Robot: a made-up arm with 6 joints. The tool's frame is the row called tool. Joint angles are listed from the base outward.
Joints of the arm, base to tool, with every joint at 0 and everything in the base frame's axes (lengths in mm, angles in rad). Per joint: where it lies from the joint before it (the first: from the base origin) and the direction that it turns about. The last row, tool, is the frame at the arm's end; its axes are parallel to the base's.
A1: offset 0 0 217.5 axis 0 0 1
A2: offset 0 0 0 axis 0 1 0
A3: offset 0 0 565.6 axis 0 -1 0
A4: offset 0 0 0 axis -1 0 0
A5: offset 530.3 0 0 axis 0 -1 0
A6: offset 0 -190.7 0 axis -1 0 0
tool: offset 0 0 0
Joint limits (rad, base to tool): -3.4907..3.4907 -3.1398..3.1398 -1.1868..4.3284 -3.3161..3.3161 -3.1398..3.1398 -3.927..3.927
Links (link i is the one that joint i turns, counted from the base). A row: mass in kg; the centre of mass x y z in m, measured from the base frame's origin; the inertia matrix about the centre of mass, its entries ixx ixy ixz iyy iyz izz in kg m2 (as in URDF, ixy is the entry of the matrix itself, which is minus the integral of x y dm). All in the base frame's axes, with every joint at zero. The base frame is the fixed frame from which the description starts. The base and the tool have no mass.
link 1: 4.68; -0.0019 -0.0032 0.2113; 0.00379 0 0 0.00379 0 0.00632
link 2: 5.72; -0.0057 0.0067 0.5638; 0.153 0 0 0.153 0 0.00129
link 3: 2.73; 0.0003 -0.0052 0.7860; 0.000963 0 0 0.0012 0 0.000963
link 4: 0.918; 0.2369 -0.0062 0.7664; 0.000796 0 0 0.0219 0 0.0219
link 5: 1.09; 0.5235 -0.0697 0.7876; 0.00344 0 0 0.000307 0 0.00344
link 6: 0.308; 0.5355 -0.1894 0.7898; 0.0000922 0 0 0.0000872 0 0.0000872
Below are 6 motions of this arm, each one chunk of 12 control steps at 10 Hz.
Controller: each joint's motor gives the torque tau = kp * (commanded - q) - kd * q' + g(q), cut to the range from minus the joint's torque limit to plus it. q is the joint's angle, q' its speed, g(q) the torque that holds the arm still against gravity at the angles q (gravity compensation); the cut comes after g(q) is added. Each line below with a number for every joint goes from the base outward.
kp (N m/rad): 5.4 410 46 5.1 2 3.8
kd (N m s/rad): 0.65 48 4.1 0.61 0.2 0.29
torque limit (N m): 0.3 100 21 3.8 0.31 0.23
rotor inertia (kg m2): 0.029 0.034 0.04 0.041 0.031 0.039
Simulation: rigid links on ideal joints. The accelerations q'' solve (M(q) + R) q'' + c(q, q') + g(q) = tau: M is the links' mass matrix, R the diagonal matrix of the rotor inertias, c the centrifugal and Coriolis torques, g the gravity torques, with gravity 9.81 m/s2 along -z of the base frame. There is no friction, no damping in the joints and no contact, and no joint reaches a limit. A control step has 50 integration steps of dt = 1/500 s. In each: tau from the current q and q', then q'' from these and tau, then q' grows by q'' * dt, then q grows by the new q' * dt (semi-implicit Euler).
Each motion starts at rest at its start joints. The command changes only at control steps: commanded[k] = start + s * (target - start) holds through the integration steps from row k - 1 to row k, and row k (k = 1, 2, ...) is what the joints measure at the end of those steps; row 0 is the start. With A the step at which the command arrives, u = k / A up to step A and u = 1 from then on. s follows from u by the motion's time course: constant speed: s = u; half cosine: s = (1 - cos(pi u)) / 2; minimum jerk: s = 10 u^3 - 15 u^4 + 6 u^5; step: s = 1 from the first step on.
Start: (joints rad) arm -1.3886 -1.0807 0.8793 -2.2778 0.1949 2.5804
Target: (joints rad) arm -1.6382 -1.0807 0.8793 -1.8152 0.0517 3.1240
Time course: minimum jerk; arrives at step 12
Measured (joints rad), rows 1 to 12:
1: -1.3886 -1.0807 0.8793 -2.2771 0.1947 2.5814
2: -1.3889 -1.0807 0.8796 -2.2716 0.1933 2.5890
3: -1.3898 -1.0809 0.8802 -2.2549 0.1885 2.6129
4: -1.3920 -1.0810 0.8810 -2.2213 0.1783 2.6603
5: -1.3958 -1.0811 0.8814 -2.1699 0.1620 2.7313
6: -1.4014 -1.0811 0.8811 -2.1039 0.1403 2.8190
7: -1.4087 -1.0810 0.8801 -2.0301 0.1156 2.9120
8: -1.4175 -1.0807 0.8788 -1.9569 0.0912 2.9981
9: -1.4275 -1.0805 0.8777 -1.8927 0.0700 3.0675
10: -1.4384 -1.0803 0.8772 -1.8444 0.0547 3.1141
11: -1.4501 -1.0803 0.8774 -1.8154 0.0463 3.1363
12: -1.4625 -1.0804 0.8780 -1.8043 0.0442 3.1383

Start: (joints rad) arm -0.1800 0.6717 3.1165 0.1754 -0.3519 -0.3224
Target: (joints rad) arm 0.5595 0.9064 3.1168 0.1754 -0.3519 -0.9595
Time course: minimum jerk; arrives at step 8
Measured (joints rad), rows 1 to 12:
1: -0.1797 0.6733 3.1174 0.1760 -0.3521 -0.3261
2: -0.1779 0.6834 3.1221 0.1801 -0.3532 -0.3523
3: -0.1741 0.7093 3.1295 0.1892 -0.3552 -0.4184
4: -0.1691 0.7516 3.1335 0.1991 -0.3570 -0.5337
5: -0.1630 0.8031 3.1295 0.2012 -0.3571 -0.6939
6: -0.1550 0.8521 3.1179 0.1903 -0.3548 -0.8654
7: -0.1442 0.8878 3.1039 0.1693 -0.3508 -0.9916
8: -0.1298 0.9056 3.0942 0.1479 -0.3470 -1.0590
9: -0.1116 0.9104 3.0946 0.1374 -0.3454 -1.0675
10: -0.0898 0.9096 3.1032 0.1433 -0.3466 -1.0199
11: -0.0652 0.9077 3.1135 0.1601 -0.3495 -0.9595
12: -0.0381 0.9063 3.1204 0.1773 -0.3522 -0.9308

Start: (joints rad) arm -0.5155 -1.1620 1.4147 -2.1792 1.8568 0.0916
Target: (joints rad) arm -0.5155 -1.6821 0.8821 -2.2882 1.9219 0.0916
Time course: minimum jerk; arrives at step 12
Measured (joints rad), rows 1 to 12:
1: -0.5155 -1.1632 1.4123 -2.1792 1.8569 0.0916
2: -0.5155 -1.1713 1.3972 -2.1792 1.8576 0.0916
3: -0.5155 -1.1932 1.3610 -2.1787 1.8598 0.0915
4: -0.5156 -1.2332 1.3041 -2.1790 1.8643 0.0913
5: -0.5156 -1.2913 1.2333 -2.1834 1.8715 0.0911
6: -0.5156 -1.3639 1.1577 -2.1955 1.8813 0.0911
7: -0.5154 -1.4437 1.0857 -2.2166 1.8928 0.0912
8: -0.5150 -1.5221 1.0233 -2.2445 1.9042 0.0915
9: -0.5145 -1.5903 0.9742 -2.2741 1.9141 0.0918
10: -0.5141 -1.6413 0.9403 -2.2994 1.9210 0.0920
11: -0.5139 -1.6720 0.9208 -2.3158 1.9245 0.0921
12: -0.5139 -1.6848 0.9107 -2.3214 1.9251 0.0921

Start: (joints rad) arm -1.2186 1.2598 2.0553 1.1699 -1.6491 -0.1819
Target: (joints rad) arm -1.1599 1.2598 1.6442 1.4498 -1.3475 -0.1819
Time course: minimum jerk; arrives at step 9
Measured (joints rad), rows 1 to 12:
1: -1.2187 1.2596 2.0534 1.1713 -1.6482 -0.1819
2: -1.2190 1.2583 2.0409 1.1808 -1.6413 -0.1821
3: -1.2199 1.2560 2.0064 1.2065 -1.6201 -0.1824
4: -1.2213 1.2541 1.9449 1.2497 -1.5786 -0.1828
5: -1.2226 1.2539 1.8618 1.3037 -1.5188 -0.1829
6: -1.2233 1.2561 1.7713 1.3579 -1.4503 -0.1826
7: -1.2227 1.2602 1.6916 1.4030 -1.3872 -0.1819
8: -1.2205 1.2648 1.6379 1.4328 -1.3425 -0.1811
9: -1.2169 1.2676 1.6159 1.4463 -1.3225 -0.1805
10: -1.2120 1.2673 1.6177 1.4488 -1.3237 -0.1805
11: -1.2062 1.2644 1.6304 1.4479 -1.3353 -0.1811
12: -1.1998 1.2610 1.6434 1.4478 -1.3470 -0.1819

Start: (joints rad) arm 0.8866 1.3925 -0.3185 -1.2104 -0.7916 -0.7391
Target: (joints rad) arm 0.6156 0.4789 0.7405 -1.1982 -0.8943 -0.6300
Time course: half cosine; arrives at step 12
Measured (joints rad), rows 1 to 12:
1: 0.8864 1.3860 -0.3146 -1.2129 -0.7927 -0.7386
2: 0.8854 1.3605 -0.2930 -1.2212 -0.7967 -0.7360
3: 0.8830 1.3090 -0.2369 -1.2329 -0.8046 -0.7299
4: 0.8790 1.2324 -0.1397 -1.2416 -0.8168 -0.7196
5: 0.8735 1.1357 -0.0079 -1.2427 -0.8329 -0.7058
6: 0.8671 1.0249 0.1442 -1.2361 -0.8514 -0.6899
7: 0.8601 0.9069 0.3016 -1.2243 -0.8696 -0.6738
8: 0.8524 0.7894 0.4520 -1.2102 -0.8848 -0.6587
9: 0.8437 0.6803 0.5860 -1.1956 -0.8952 -0.6457
10: 0.8333 0.5876 0.6959 -1.1816 -0.9001 -0.6354
11: 0.8201 0.5180 0.7751 -1.1686 -0.9001 -0.6283
12: 0.8033 0.4771 0.8179 -1.1572 -0.8967 -0.6248

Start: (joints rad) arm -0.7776 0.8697 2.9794 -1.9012 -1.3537 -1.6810
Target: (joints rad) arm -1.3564 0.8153 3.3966 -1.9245 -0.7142 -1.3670
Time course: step
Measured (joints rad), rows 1 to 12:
1: -0.7808 0.8620 3.1086 -1.8738 -1.2909 -1.6550
2: -0.7895 0.8331 3.3154 -1.8676 -1.1138 -1.5746
3: -0.8007 0.8085 3.4576 -1.9041 -0.8654 -1.4415
4: -0.8126 0.8017 3.4961 -1.9515 -0.6680 -1.3268
5: -0.8257 0.8055 3.4624 -1.9744 -0.5597 -1.2705
6: -0.8413 0.8115 3.4117 -1.9628 -0.5372 -1.2735
7: -0.8600 0.8161 3.3797 -1.9348 -0.5926 -1.3265
8: -0.8822 0.8181 3.3731 -1.9134 -0.6757 -1.3775
9: -0.9079 0.8177 3.3817 -1.9074 -0.7364 -1.3951
10: -0.9369 0.8163 3.3934 -1.9129 -0.7582 -1.3855
11: -0.9689 0.8152 3.4007 -1.9217 -0.7502 -1.3691
12: -1.0039 0.8148 3.4022 -1.9278 -0.7299 -1.3600

